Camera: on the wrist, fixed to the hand. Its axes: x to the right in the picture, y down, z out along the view.
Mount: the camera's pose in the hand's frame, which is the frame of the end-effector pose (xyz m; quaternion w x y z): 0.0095 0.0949 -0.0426 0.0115 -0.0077 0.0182 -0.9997
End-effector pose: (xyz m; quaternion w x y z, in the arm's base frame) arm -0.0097 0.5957 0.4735 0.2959 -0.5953 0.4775 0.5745
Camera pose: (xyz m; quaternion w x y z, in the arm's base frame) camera -0.0799 0.5201 0.4900 0.5645 -0.4970 -0.5887 -0.2964
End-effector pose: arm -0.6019 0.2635 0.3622 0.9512 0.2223 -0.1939 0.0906
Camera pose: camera -0.6038 0.3678 0.3677 0.1068 0.1874 0.2366 -0.9474
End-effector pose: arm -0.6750 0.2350 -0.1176 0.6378 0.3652 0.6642 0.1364
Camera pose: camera -0.6850 0.3194 -0.0569 0.1344 -0.6672 0.3833 -0.6243
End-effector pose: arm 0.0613 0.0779 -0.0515 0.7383 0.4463 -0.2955 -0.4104
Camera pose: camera 0.1326 0.1125 0.0165 0.3930 -0.3023 -0.4594 0.7370
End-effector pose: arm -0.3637 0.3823 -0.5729 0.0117 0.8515 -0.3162 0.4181
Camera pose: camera -0.4415 0.3135 -0.5616 0.4304 0.3182 0.8446 0.0062
